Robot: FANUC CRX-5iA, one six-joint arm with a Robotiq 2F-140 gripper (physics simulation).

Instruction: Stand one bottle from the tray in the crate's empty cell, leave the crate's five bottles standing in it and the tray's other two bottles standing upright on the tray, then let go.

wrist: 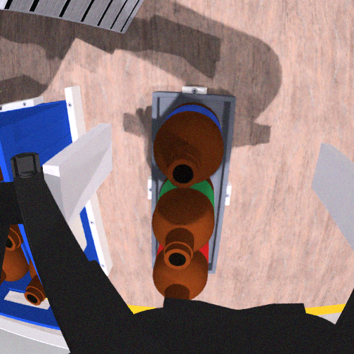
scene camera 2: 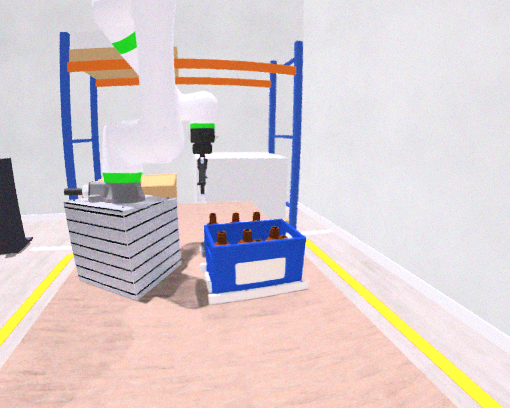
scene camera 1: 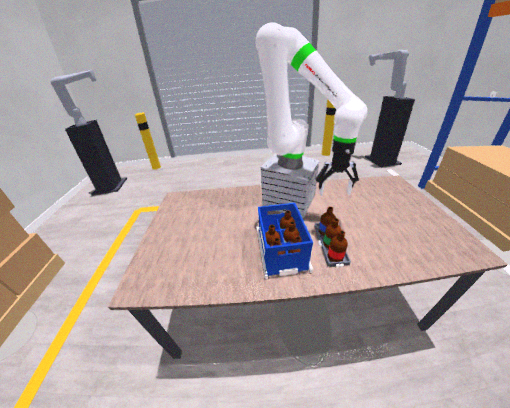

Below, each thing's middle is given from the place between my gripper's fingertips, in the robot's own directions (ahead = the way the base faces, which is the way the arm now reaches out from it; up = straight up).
I see the blue-label bottle (wrist: 188,147) 30 mm ahead of my hand, 30 mm to the right of it and 130 mm below it.
